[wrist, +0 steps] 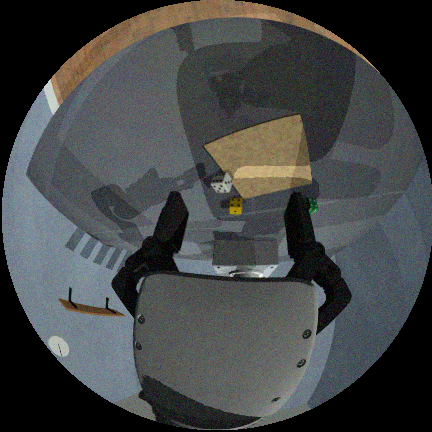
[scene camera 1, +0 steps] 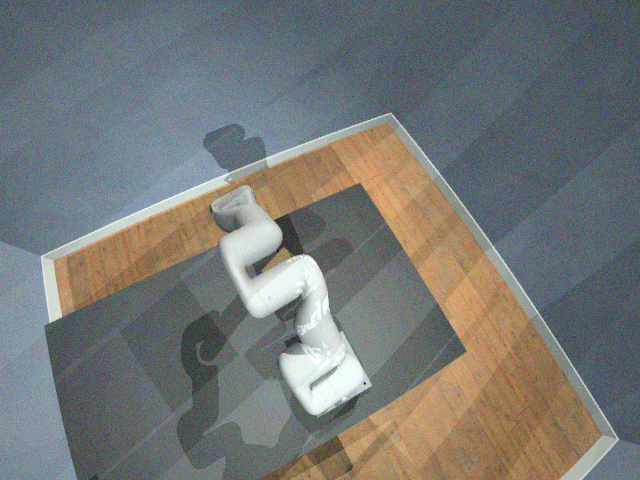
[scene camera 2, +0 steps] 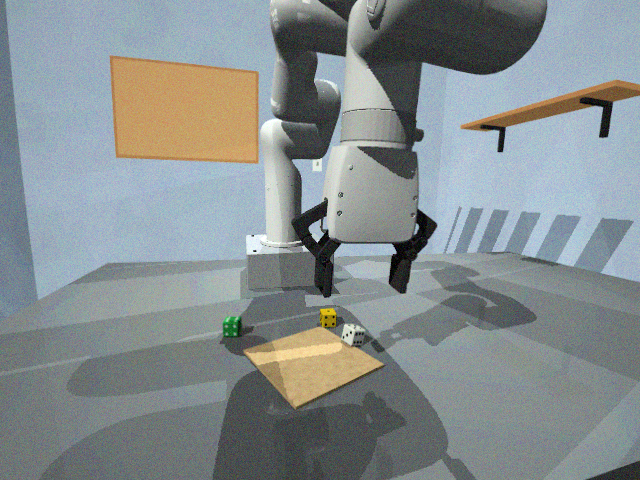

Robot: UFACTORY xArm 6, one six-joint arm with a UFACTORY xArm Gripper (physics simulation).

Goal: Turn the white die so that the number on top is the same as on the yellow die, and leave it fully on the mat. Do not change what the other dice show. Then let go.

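Frame: origin at the arm's base, x back, y right, z up, level; millimetres.
Seen in the pictures: gripper, between the fingertips: (wrist: 235, 201) (scene camera 2: 361, 290); arm's base, origin of its link: (wrist: 245, 272) (scene camera 2: 283, 241).
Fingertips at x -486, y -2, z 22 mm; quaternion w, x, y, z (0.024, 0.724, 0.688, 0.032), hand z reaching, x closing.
Observation:
Offsets run from my fingertips to a thing's top centre.
The white die @(dx +87, dy -32, dz -87 mm) (scene camera 2: 353, 334) (wrist: 221, 182) is at the tan mat's @(dx +60, dy +42, dz -113 mm) (scene camera 1: 279, 257) (scene camera 2: 315, 372) (wrist: 270, 145) edge, on the side near the yellow die, and is not fully on the mat. It looks slightly tilted. Two side faces show about three and six pips in scene camera 2; its top number is too small to read surely. The yellow die @(dx +161, dy -17, dz -92 mm) (scene camera 2: 328, 317) (wrist: 235, 206) stands just off the mat's corner, four pips on its front and seemingly one on top. My gripper (scene camera 2: 363, 292) (wrist: 235, 201) is open and empty, raised above the dice; the arm hides it in scene camera 1.
The green die @(dx +165, dy +145, dz -92 mm) (scene camera 2: 232, 326) (wrist: 313, 205) stands on the grey table top off the mat's other side, partly hidden by a finger in the wrist view. The robot's base (scene camera 2: 279, 268) (wrist: 245, 251) stands behind the dice. A wooden shelf (scene camera 2: 547, 107) is on the wall.

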